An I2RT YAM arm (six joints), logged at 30 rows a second.
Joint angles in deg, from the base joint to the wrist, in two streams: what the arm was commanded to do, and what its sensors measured. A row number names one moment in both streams.
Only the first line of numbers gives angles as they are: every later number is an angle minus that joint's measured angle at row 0.
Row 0, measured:
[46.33 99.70 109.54 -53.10 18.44 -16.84]
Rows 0 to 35, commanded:
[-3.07 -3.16 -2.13 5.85 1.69 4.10]
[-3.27 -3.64 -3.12 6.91 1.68 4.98]
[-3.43 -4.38 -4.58 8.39 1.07 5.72]
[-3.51 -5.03 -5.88 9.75 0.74 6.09]
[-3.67 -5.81 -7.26 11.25 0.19 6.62]
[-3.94 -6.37 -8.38 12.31 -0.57 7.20]
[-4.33 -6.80 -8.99 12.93 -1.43 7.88]
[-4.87 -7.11 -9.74 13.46 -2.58 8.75]
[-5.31 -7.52 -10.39 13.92 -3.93 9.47]
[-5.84 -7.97 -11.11 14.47 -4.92 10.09]
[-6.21 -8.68 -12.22 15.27 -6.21 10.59]
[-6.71 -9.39 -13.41 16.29 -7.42 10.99]
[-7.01 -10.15 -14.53 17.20 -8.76 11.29]
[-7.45 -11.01 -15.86 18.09 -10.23 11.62]
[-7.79 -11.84 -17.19 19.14 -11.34 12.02]
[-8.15 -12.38 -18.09 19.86 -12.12 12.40]
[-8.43 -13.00 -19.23 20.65 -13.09 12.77]
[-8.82 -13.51 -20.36 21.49 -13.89 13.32]
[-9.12 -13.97 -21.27 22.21 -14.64 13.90]
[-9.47 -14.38 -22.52 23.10 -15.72 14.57]
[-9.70 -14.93 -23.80 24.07 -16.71 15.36]
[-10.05 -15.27 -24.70 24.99 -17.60 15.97]
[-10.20 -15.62 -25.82 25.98 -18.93 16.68]
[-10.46 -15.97 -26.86 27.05 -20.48 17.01]
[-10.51 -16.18 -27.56 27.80 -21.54 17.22]
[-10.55 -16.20 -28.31 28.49 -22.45 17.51]
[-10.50 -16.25 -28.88 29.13 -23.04 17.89]
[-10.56 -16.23 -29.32 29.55 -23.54 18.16]
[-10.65 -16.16 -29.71 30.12 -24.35 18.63]
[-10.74 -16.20 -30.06 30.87 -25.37 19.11]
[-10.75 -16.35 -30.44 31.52 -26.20 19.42]
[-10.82 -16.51 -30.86 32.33 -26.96 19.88]
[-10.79 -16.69 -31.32 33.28 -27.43 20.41]
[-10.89 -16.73 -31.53 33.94 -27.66 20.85]
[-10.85 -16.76 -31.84 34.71 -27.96 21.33]
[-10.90 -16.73 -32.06 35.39 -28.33 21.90]
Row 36, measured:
[-10.41 -15.08 -31.22 31.41 -25.79 19.34]
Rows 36 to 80, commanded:
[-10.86 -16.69 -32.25 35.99 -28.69 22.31]
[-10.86 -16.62 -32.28 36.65 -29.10 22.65]
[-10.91 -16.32 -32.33 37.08 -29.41 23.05]
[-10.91 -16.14 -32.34 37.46 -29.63 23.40]
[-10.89 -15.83 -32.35 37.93 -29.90 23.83]
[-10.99 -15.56 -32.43 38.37 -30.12 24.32]
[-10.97 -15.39 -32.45 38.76 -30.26 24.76]
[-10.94 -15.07 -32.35 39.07 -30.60 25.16]
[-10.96 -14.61 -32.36 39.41 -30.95 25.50]
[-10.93 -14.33 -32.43 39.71 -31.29 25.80]
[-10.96 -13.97 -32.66 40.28 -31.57 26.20]
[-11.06 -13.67 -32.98 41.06 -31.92 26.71]
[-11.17 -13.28 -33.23 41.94 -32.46 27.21]
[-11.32 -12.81 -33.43 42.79 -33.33 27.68]
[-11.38 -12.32 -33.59 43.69 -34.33 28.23]
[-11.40 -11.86 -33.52 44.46 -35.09 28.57]
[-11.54 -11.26 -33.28 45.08 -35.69 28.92]
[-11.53 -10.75 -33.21 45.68 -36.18 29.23]
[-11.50 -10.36 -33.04 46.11 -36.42 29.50]
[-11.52 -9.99 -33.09 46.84 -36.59 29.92]
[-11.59 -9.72 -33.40 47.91 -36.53 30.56]
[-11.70 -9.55 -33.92 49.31 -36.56 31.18]
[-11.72 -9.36 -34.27 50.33 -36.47 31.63]
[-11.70 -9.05 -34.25 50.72 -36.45 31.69]
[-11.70 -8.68 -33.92 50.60 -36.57 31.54]
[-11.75 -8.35 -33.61 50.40 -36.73 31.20]
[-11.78 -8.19 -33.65 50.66 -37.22 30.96]
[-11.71 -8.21 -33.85 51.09 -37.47 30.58]
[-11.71 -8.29 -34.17 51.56 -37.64 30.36]
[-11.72 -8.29 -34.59 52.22 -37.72 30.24]
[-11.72 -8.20 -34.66 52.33 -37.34 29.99]
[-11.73 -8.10 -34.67 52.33 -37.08 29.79]
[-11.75 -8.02 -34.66 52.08 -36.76 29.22]
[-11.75 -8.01 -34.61 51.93 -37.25 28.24]
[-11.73 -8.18 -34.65 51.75 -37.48 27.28]
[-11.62 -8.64 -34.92 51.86 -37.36 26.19]
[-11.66 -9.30 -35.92 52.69 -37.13 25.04]
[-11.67 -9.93 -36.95 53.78 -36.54 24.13]
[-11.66 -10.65 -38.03 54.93 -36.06 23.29]
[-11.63 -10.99 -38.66 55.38 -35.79 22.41]
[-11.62 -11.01 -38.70 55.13 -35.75 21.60]
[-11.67 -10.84 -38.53 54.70 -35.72 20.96]
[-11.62 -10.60 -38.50 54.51 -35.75 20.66]
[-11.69 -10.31 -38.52 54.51 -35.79 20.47]
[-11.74 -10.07 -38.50 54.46 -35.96 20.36]
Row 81, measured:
[-11.44 -9.22 -38.43 52.67 -36.22 22.91]
